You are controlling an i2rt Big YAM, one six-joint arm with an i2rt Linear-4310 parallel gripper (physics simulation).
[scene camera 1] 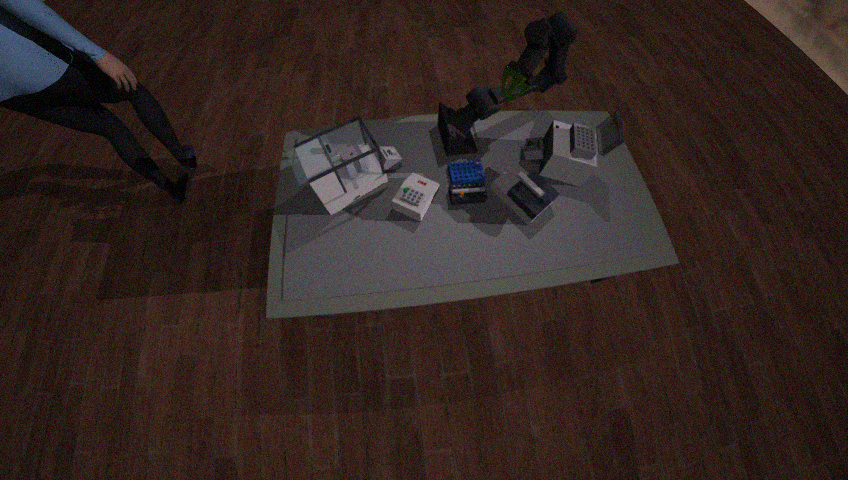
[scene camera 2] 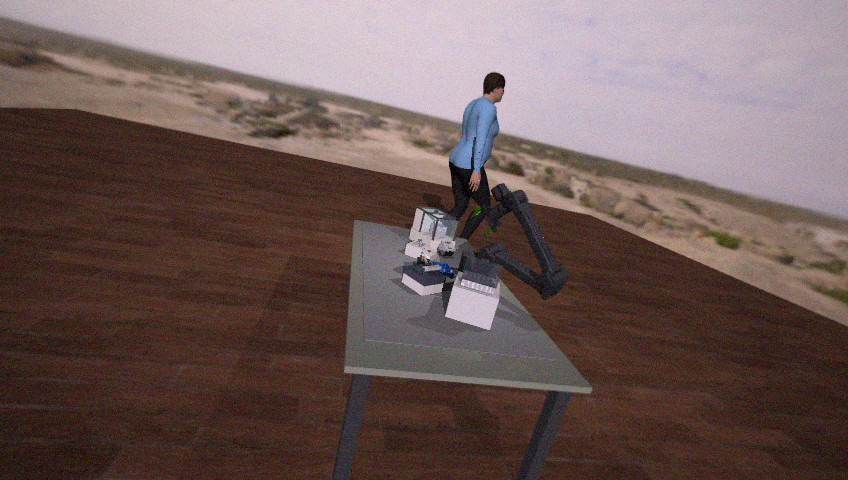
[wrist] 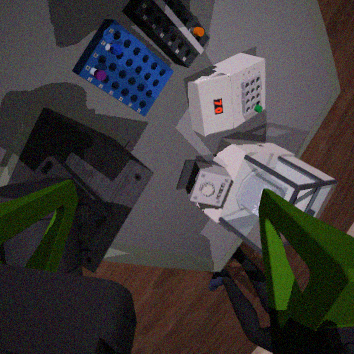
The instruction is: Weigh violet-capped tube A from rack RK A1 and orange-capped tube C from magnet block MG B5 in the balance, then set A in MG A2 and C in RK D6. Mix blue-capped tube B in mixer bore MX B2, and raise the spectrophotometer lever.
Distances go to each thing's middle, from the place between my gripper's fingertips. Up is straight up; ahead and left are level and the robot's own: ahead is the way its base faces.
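Labels:
There is the glass-box balance (scene camera 1: 343, 165), and my hand is 19 cm above it, 54 cm to the left of it and 13 cm short of it.

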